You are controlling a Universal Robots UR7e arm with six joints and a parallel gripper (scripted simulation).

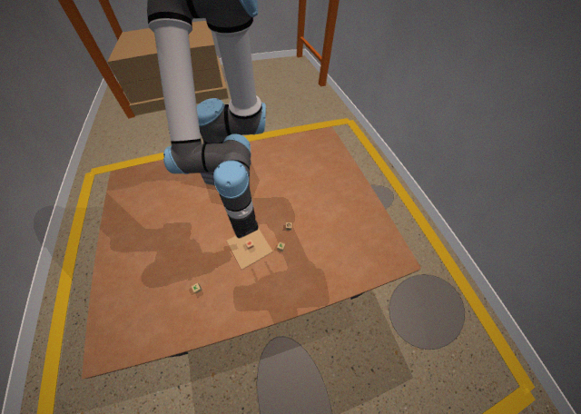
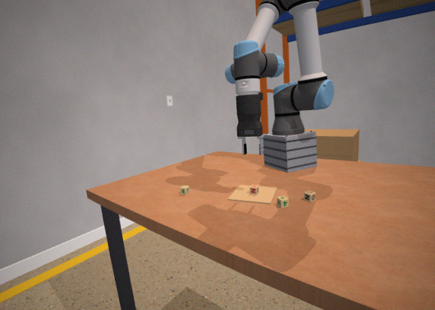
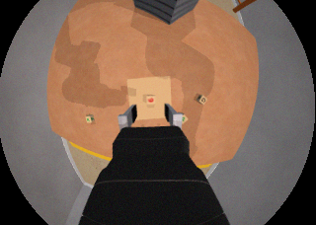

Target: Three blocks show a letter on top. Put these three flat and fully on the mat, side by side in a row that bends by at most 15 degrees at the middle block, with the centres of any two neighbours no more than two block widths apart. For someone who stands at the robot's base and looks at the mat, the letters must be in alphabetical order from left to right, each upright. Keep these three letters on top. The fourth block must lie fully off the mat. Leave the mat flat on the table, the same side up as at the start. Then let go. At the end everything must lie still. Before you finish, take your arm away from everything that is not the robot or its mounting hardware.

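My hand is 160 mm above the tan mat.
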